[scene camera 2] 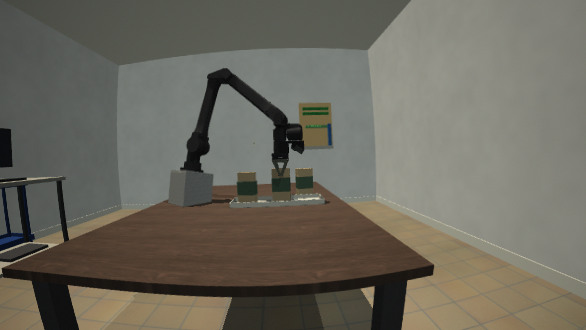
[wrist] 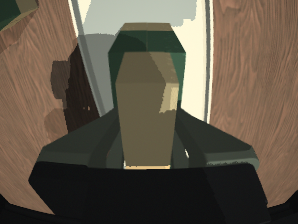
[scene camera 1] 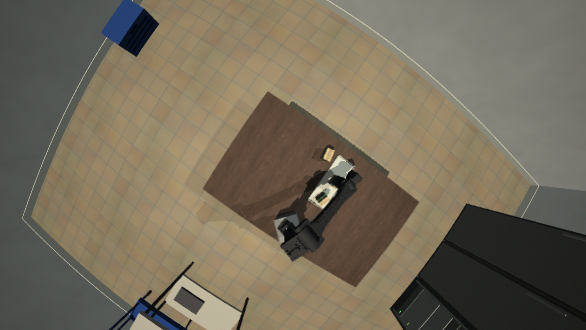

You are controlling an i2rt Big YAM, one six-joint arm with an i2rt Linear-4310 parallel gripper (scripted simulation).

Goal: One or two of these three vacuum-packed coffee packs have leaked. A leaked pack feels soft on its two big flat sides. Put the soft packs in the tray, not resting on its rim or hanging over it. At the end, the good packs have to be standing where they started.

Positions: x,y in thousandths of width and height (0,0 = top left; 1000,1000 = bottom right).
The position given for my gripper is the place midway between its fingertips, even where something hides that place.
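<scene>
There's a white tray (scene camera 2: 516,605) that I can see, and along with the tray you'd also find my own gripper (wrist: 495,489).
</scene>
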